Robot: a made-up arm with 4 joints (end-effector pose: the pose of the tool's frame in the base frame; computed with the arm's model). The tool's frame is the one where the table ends. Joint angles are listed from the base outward.
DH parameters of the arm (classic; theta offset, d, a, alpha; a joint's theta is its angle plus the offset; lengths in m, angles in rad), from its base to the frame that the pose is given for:
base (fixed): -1.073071 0 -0.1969 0
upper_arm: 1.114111 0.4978 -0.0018 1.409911
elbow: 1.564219 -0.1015 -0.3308 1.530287
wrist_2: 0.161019 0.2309 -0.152 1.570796
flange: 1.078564 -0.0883 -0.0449 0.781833
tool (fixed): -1.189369 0.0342 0 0
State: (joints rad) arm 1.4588 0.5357 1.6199 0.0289
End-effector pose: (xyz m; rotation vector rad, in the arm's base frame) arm -0.2856 0.5293 0.2414 0.8304 0.7659 0.0980
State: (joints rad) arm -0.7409 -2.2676 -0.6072 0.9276
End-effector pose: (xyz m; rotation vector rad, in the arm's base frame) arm -0.4240 0.4584 0.6099 -1.0659 1.9339 0.4289
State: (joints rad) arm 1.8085 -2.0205 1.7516 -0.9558
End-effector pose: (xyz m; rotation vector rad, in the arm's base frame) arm -0.2626 -0.2778 0.4064 -0.9336 -0.8334 -1.2346
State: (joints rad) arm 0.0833 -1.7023 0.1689 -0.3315
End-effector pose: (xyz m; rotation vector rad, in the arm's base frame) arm -0.6315 0.1757 0.3749 -1.2921 0.2753 -0.9680
